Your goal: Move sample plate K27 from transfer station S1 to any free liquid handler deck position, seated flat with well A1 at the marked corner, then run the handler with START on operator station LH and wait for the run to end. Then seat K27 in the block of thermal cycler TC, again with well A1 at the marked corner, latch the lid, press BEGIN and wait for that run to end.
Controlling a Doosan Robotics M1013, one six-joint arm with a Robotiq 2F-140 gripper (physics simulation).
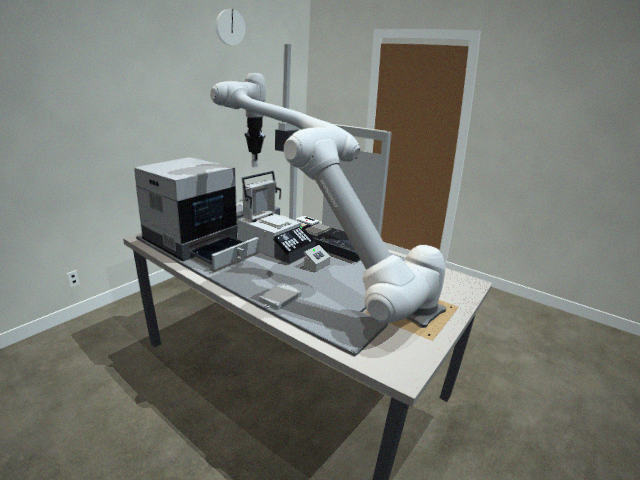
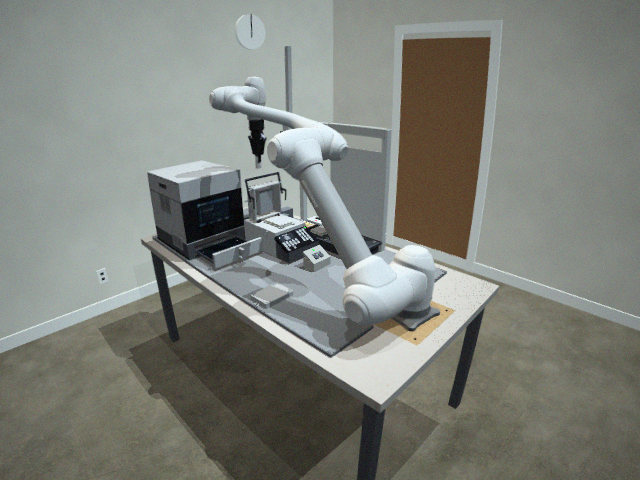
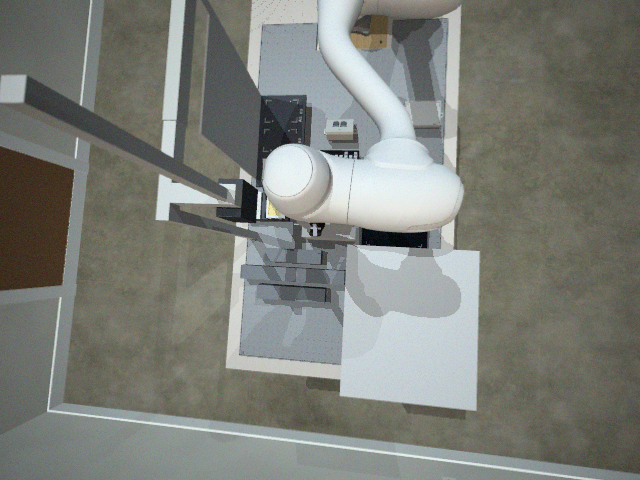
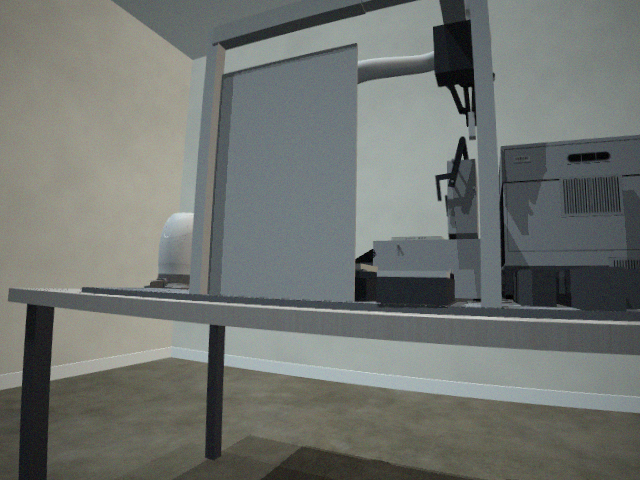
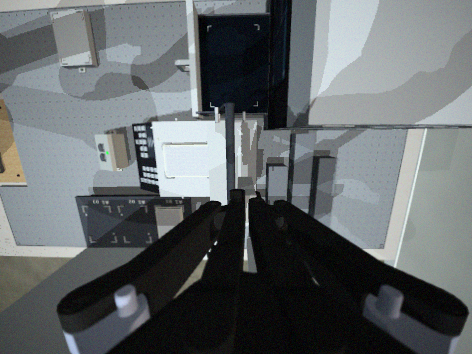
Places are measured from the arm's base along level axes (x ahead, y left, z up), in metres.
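Pixels of known places: gripper, fingertip midpoint: (image 1: 254, 166) (image 2: 258, 168) (image 4: 472, 138) (image 5: 244, 187); arm's base at its link origin: (image 1: 417, 309) (image 2: 409, 312).
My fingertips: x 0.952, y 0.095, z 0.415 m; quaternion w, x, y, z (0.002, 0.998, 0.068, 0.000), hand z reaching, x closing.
For each thing: its top centre in the pictures, then the offset to it from my fingertips. "spot": a spot on its surface instead. Level surfaces: height alone.
- cycler's lid at a spot on its surface: (image 4: 461, 206) spot: dx -0.014, dy -0.094, dz -0.193 m
- white plate at its top centre: (image 4: 418, 238) (image 5: 188, 161) (image 1: 275, 220) (image 2: 278, 220) dx -0.136, dy -0.025, dz -0.253 m
- handler deck at its surface level: dz -0.349 m
- grey plate at its top centre: (image 5: 169, 226) (image 2: 324, 228) (image 1: 317, 228) dx -0.206, dy -0.263, dz -0.333 m
- small two-button box at its top centre: (image 5: 99, 153) (image 3: 339, 123) (image 1: 317, 250) (image 2: 316, 249) dx -0.421, dy -0.048, dz -0.323 m
- large instrument at a spot on its surface: (image 1: 186, 201) spot: dx +0.019, dy +0.378, dz -0.114 m
- pale flat block at its top centre: (image 1: 280, 293) (image 2: 271, 292) (image 5: 71, 38) (image 3: 422, 113) dx -0.538, dy +0.270, dz -0.382 m
My gripper (image 1: 254, 162) (image 2: 258, 164) (image 4: 471, 136) (image 5: 244, 187) is shut and empty. It points down, high above the rear of thermal cycler TC (image 1: 253, 235) (image 2: 258, 234) (image 4: 413, 258). The cycler's lid (image 1: 262, 198) (image 2: 266, 198) (image 4: 461, 206) stands open and upright, its dark handle (image 1: 257, 175) (image 4: 460, 155) (image 5: 230, 155) below my fingertips. A white plate (image 1: 275, 222) (image 2: 279, 222) (image 5: 186, 160) sits in the cycler block; its label and well A1 are unreadable. The handler deck (image 3: 283, 118) (image 5: 117, 222) has marked corners and a grey plate (image 5: 170, 216) at one end.
A small two-button box (image 1: 316, 258) (image 3: 339, 129) (image 5: 111, 151) with a green light stands before the cycler. A large instrument (image 1: 186, 201) (image 2: 196, 201) has its drawer (image 1: 235, 253) (image 5: 235, 65) out. A pale flat block (image 1: 280, 295) (image 5: 74, 37) lies near the table edge. The gantry's dark head (image 3: 237, 200) (image 4: 453, 53) hangs nearby.
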